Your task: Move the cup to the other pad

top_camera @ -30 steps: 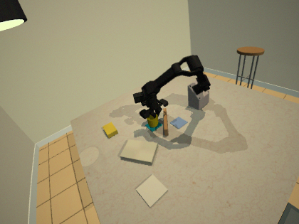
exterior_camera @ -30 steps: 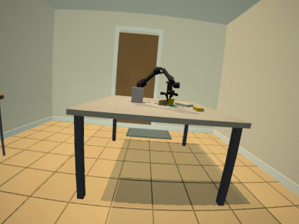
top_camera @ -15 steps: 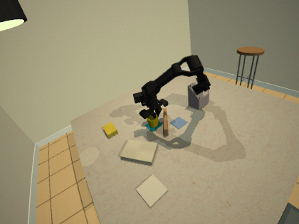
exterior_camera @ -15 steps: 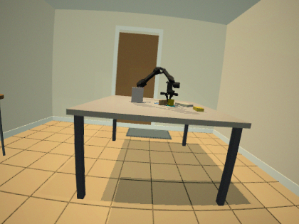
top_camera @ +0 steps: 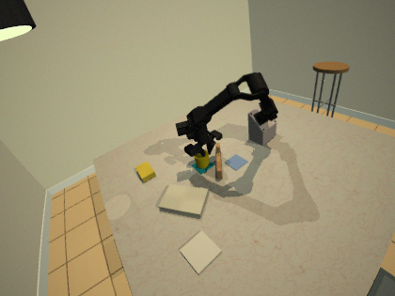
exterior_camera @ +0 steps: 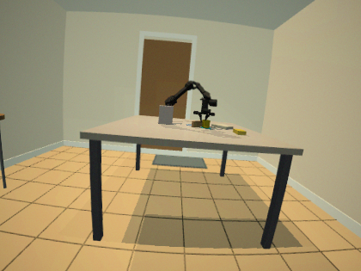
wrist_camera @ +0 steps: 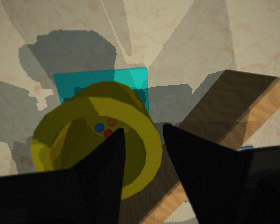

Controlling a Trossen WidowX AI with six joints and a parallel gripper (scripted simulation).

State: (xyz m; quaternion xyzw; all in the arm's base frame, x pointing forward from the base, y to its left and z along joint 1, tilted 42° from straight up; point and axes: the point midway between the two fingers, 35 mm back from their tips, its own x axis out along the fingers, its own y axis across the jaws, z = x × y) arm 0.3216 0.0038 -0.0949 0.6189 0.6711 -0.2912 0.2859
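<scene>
Now: gripper tip 20 mm short of the yellow cup and 10 mm above it. Round my gripper tip: wooden bar 50 mm to the left, 30 mm below, 30 mm behind; then teal pad 50 mm below, 30 mm ahead; then red marble 30 mm below, 30 mm ahead, 20 mm to the left.
</scene>
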